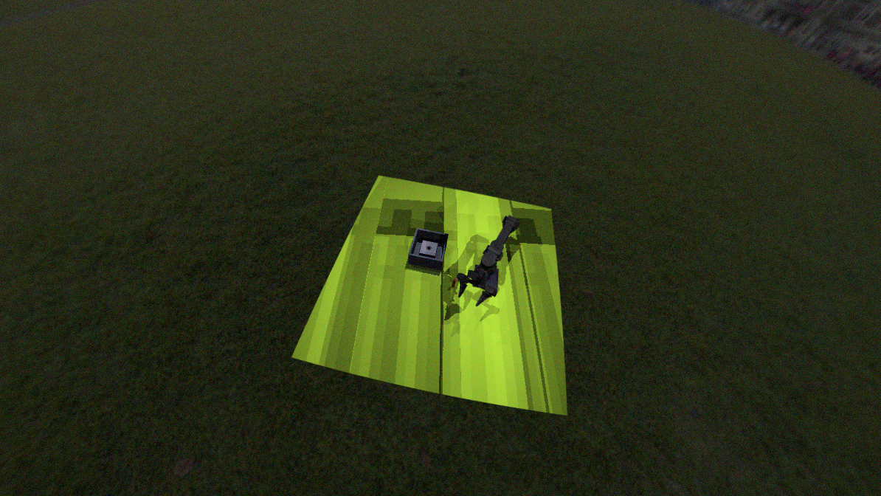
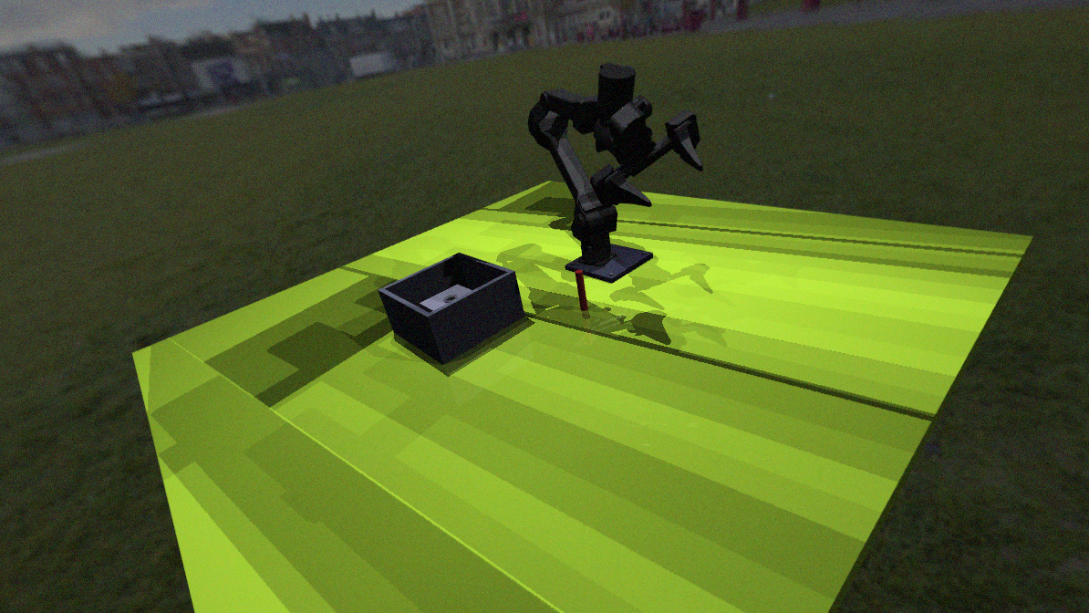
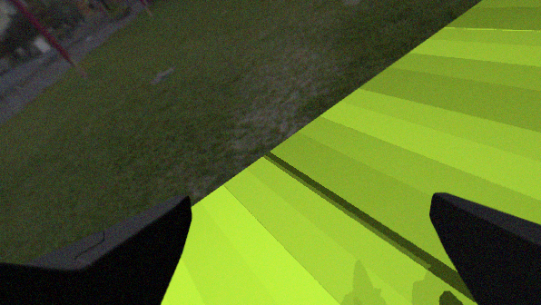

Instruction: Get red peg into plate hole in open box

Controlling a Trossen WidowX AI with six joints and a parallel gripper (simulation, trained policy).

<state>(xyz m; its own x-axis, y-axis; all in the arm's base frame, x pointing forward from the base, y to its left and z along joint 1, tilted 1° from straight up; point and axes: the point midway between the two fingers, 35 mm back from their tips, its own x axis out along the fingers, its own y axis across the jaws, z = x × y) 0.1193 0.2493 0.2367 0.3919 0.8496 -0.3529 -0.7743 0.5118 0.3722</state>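
Right now my gripper tip is 20 cm above the red peg, 18 cm to the left of it and 4 cm short of it. The rest, counted from my gripper tip: pale plate 37 cm to the right, 20 cm ahead, 19 cm below; then dark box 37 cm to the right, 21 cm below, 20 cm ahead.
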